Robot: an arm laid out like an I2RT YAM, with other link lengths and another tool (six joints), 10 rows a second.
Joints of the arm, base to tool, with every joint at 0 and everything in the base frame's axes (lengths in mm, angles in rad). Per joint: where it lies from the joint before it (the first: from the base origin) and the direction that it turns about. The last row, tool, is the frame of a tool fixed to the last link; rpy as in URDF.
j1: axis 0 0 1 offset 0.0 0.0 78.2
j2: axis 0 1 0 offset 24.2 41.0 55.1
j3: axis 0 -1 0 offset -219.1 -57.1 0.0
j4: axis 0 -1 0 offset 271.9 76.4 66.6
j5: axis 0 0 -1 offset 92.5 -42.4 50.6
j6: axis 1 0 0 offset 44.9 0.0 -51.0
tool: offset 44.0 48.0 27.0 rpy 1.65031 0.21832 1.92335
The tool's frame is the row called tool.
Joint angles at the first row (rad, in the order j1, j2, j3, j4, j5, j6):
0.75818 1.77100 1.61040 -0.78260 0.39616 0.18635
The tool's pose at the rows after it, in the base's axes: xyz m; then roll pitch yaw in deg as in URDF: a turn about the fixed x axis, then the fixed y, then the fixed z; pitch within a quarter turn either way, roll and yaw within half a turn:
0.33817 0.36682 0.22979 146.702 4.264 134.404
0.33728 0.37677 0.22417 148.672 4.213 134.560
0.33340 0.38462 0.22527 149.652 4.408 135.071
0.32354 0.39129 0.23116 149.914 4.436 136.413
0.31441 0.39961 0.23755 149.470 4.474 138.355
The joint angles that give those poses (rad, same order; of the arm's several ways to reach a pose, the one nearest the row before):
0.78449 1.84463 1.68935 -0.82150 0.41104 0.19626
0.80244 1.90414 1.76032 -0.87415 0.41944 0.21344
0.82074 1.93691 1.81445 -0.91611 0.42743 0.22182
0.84401 1.93809 1.83930 -0.94434 0.42782 0.22182
0.86652 1.93808 1.85797 -0.95046 0.42248 0.21001

